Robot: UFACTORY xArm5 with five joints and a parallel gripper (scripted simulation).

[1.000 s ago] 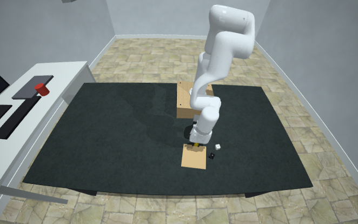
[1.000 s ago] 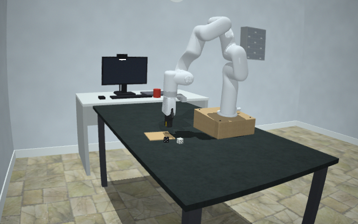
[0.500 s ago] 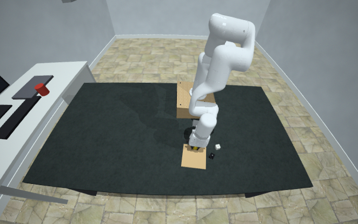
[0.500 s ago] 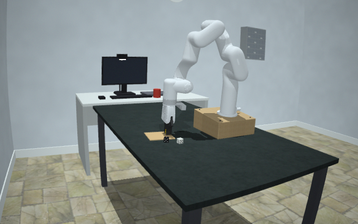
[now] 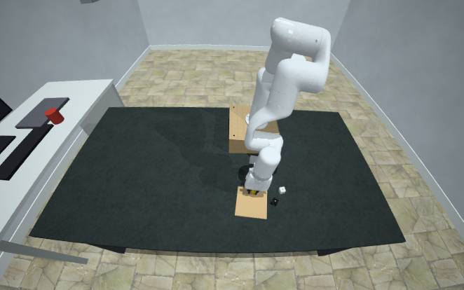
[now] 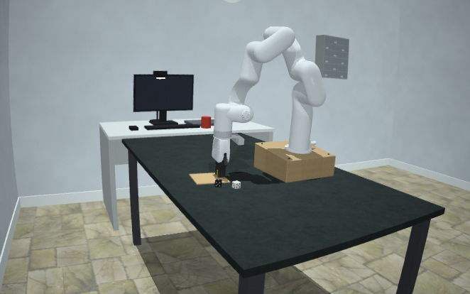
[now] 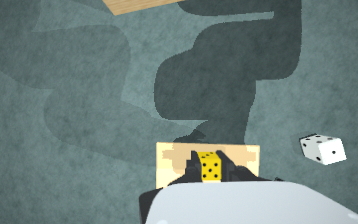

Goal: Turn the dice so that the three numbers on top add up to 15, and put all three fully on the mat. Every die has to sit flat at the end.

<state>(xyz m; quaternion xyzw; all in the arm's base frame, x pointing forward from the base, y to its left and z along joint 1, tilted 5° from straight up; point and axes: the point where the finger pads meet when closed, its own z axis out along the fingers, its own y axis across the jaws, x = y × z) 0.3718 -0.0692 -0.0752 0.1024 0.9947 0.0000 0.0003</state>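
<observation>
Now: the yellow die 10 mm below my hand. Also, from my hand: black die: 90 mm to the left, 60 mm ahead, 20 mm below; then tan mat: 50 mm ahead, 30 mm below, 10 mm to the right; then white die: 140 mm to the left, 20 mm below, 10 mm ahead.
</observation>
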